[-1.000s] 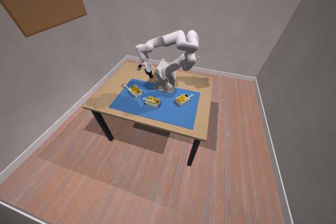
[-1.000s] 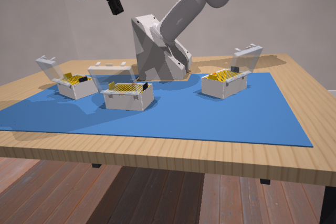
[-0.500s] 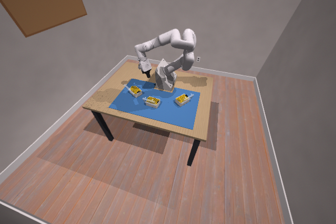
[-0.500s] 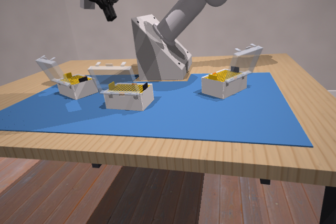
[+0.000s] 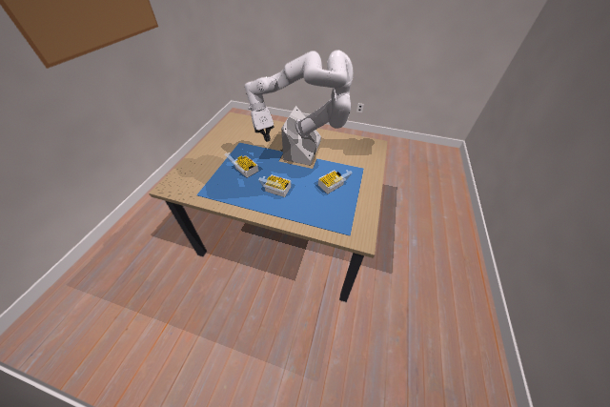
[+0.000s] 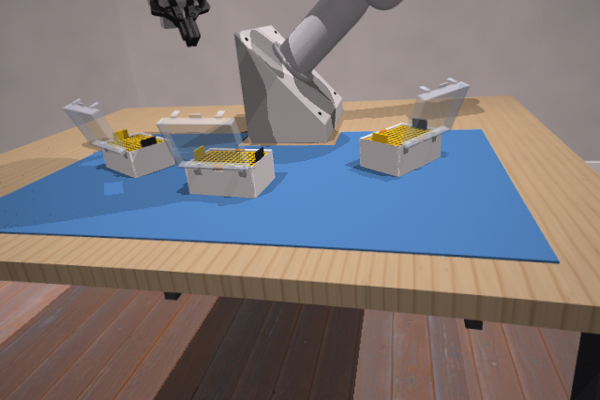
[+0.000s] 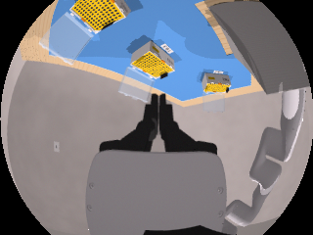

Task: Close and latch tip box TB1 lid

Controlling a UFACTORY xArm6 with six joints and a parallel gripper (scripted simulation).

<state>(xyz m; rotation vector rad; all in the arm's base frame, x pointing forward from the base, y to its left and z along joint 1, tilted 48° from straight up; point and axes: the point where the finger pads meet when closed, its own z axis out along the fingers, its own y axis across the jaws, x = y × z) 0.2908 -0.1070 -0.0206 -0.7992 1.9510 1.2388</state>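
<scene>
The TB1 label tape strip is 1 cm behind my hand, 12 cm to the right of it and 25 cm below it.
</scene>
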